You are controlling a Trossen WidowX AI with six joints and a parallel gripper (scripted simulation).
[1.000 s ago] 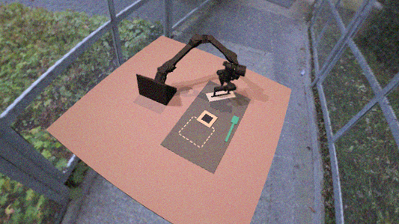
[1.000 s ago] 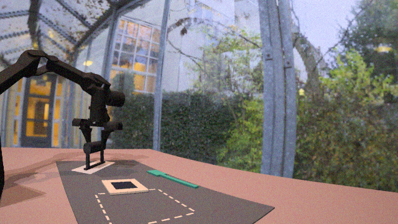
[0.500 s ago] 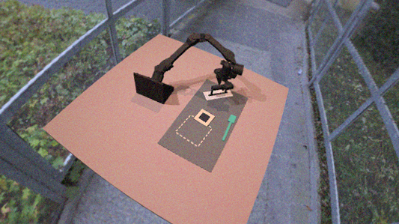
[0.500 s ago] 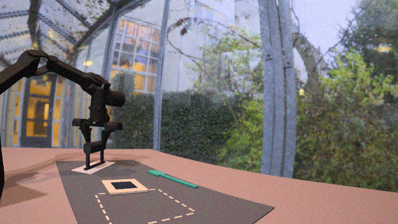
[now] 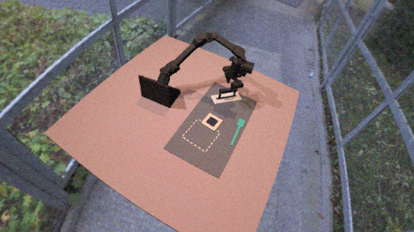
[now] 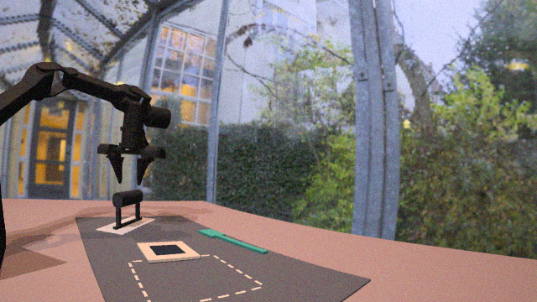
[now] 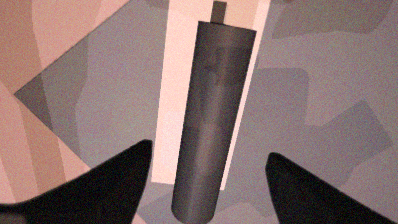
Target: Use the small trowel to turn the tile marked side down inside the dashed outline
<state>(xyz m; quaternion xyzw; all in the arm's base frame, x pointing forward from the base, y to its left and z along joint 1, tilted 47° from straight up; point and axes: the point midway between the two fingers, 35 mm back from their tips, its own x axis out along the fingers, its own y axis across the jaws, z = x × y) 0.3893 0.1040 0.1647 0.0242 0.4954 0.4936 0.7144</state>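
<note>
Right now my gripper tip is 230 mm to the left of the dark mat, 130 mm above it and 10 mm short of it. Round my gripper tip: tan tile (240 mm to the right, 100 mm below, 20 mm behind); then green trowel (220 mm to the right, 150 mm ahead, 100 mm below).
</note>
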